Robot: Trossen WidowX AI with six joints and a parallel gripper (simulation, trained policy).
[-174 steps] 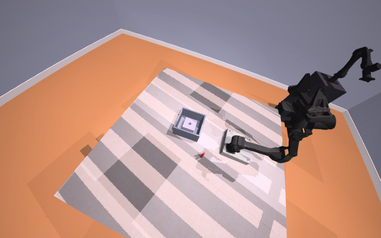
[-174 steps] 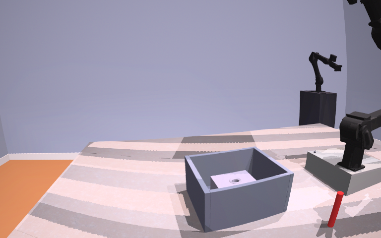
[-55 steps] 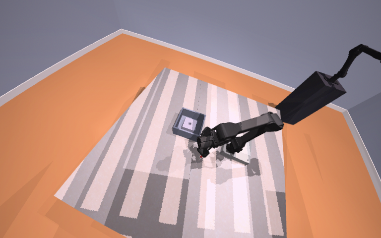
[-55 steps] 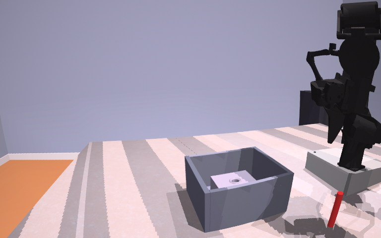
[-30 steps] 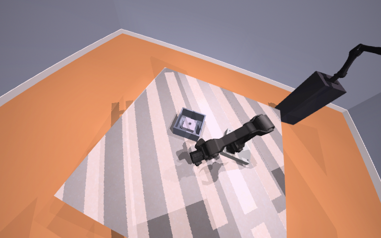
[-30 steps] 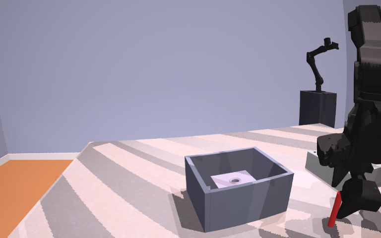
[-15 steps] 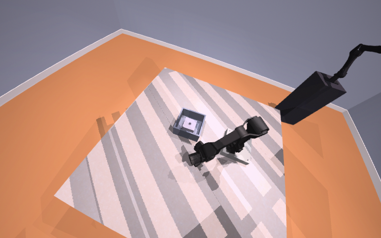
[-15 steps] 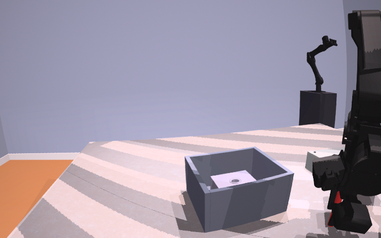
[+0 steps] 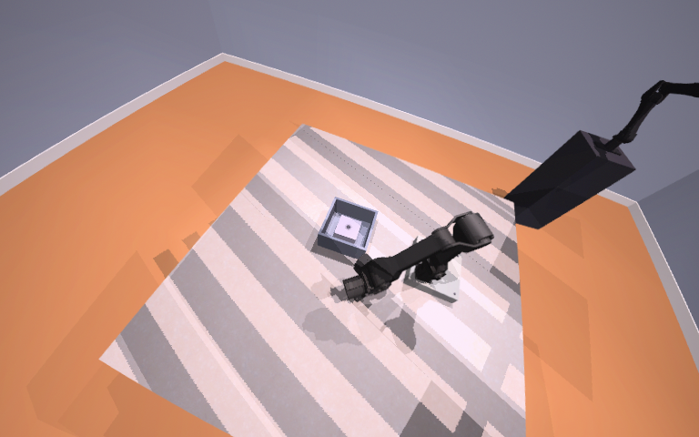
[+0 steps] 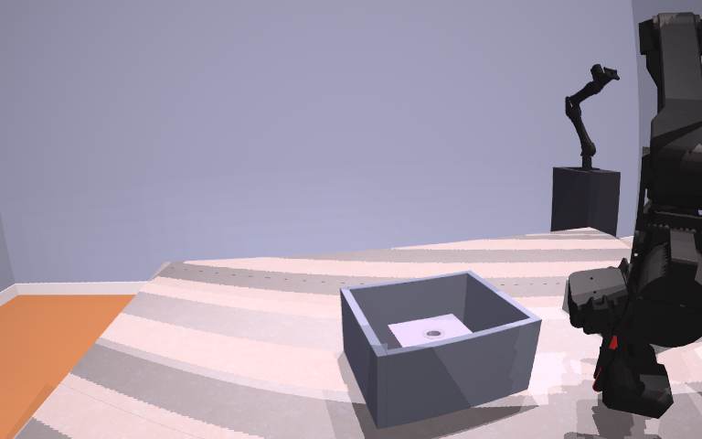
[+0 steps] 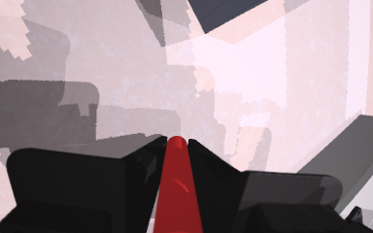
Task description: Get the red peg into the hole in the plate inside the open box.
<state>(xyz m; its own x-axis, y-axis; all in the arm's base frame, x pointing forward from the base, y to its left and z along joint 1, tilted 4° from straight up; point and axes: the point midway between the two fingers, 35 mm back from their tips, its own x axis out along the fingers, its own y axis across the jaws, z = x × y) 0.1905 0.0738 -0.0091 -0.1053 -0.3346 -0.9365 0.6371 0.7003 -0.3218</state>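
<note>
My gripper tip is 170 mm to the left of the pale plate, 130 mm short of it and 20 mm below it. Round my gripper tip: red peg (30 mm above, 10 mm to the left); grey box (170 mm to the right, 130 mm ahead).
</note>
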